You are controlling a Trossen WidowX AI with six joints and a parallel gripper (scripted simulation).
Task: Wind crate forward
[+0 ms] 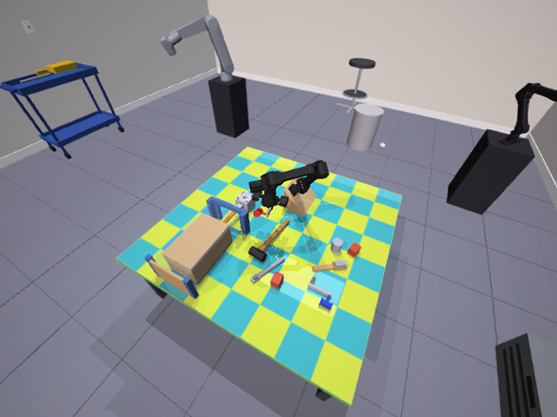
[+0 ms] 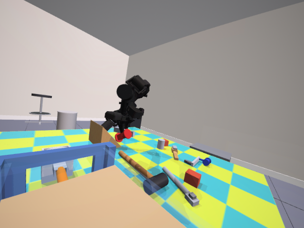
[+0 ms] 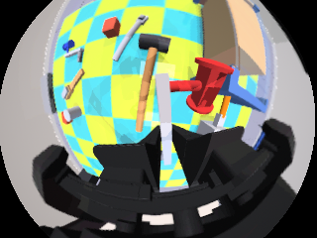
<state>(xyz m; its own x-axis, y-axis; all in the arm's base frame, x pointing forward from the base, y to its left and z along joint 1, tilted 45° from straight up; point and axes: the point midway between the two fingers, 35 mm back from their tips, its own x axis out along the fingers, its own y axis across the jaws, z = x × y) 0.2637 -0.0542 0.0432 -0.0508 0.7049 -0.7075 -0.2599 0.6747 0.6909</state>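
Right now the red grip is 60 mm ahead of my gripper tip, 20 mm to the right of it and 10 mm above it. From my gripper tip the other things lie so: brush (60 mm ahead, 410 mm to the left, 150 mm below); winch handle (20 mm ahead, 10 mm above); grey winch (80 mm behind, 240 mm to the right, 130 mm below).
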